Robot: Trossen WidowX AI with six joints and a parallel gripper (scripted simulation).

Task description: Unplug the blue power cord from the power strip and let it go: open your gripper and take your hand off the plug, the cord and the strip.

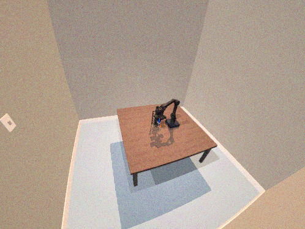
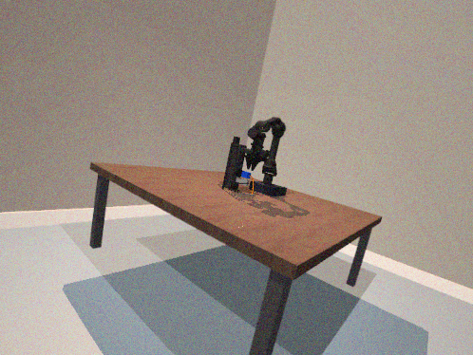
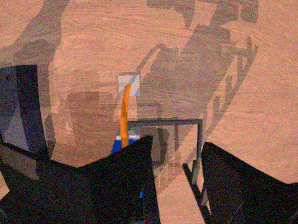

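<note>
Now: the blue plug 3 cm behind my gripper tip, 6 cm to the right of it and 3 cm below it.
</note>
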